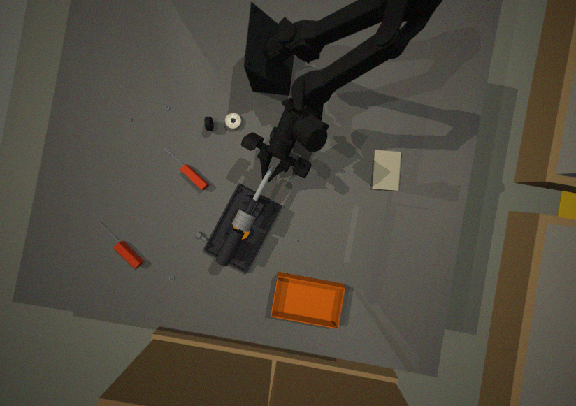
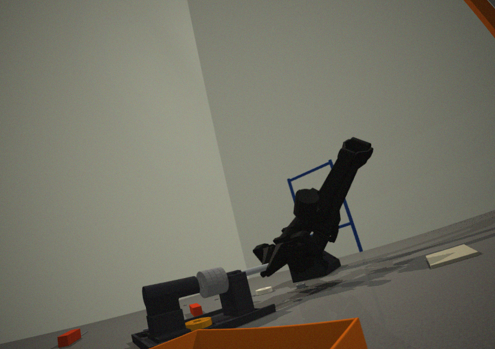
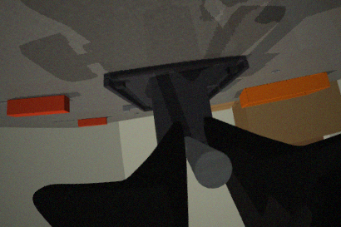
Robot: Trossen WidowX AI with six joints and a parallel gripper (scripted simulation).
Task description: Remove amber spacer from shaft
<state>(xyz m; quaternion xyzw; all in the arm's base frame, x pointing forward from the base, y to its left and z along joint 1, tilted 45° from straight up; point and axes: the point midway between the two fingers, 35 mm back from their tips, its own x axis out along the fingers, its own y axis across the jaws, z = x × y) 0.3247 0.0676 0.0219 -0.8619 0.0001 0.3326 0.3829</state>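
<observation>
Now: gripper tip 50 mm short of the shaft, 10 mm to the left of it and 20 mm below it. Also, from my gripper tip: beige plate (110 mm behind, 350 mm to the left, 60 mm below); then black ring (130 mm behind, 210 mm to the right, 40 mm below); then amber spacer (160 mm ahead, 40 mm to the right, 50 mm below).
</observation>
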